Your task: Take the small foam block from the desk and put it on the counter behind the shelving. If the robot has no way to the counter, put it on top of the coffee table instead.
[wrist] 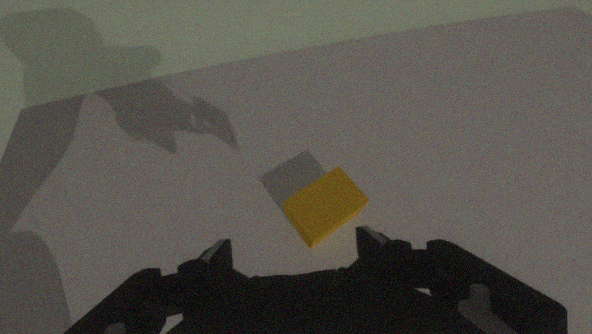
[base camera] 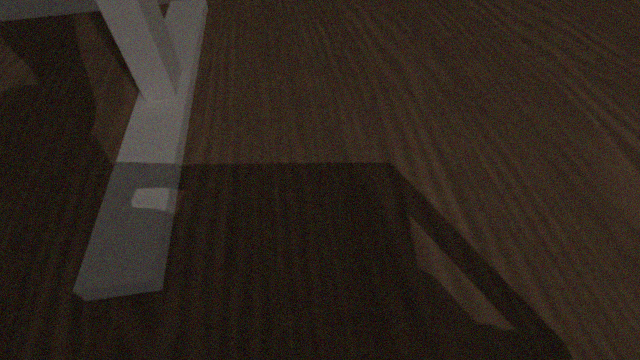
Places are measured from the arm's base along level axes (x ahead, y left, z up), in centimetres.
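Pixels of known places: gripper, fingertip midpoint: (wrist: 294, 247).
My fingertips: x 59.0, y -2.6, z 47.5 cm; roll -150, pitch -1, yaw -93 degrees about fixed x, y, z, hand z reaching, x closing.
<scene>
Behind a point stands the place of what it marks.
A small yellow foam block (wrist: 325, 207) @(x 65.0, y -7.3, z 36.9 cm) lies on a pale grey-pink surface (wrist: 450, 125) @(x 78.3, y -34.3, z 32.4 cm), which looks like the desk top, near the middle of the wrist view. It is turned at an angle, and a grey shadow falls beside it to the upper left. My gripper (wrist: 294, 247) @(x 59.0, y -2.6, z 47.5 cm) is open, with nothing between its fingers. The block is beyond the fingertips, a little right of midway between them. The height of the fingers above the surface is hard to tell. The counter, the shelving and the coffee table cannot be made out in these views.
In the base camera view, a pale foot beam (base camera: 150, 130) with slanted legs stands at the left on the dark wood floor (base camera: 300, 100) @(x 58.2, y 5.1, z -39.6 cm). Broad shadows fall across the floor. A green area (wrist: 300, 20) @(x 107.3, y -11.1, z 37.3 cm) lies past the surface's edge in the wrist view, with the arm's shadow at the left.
</scene>
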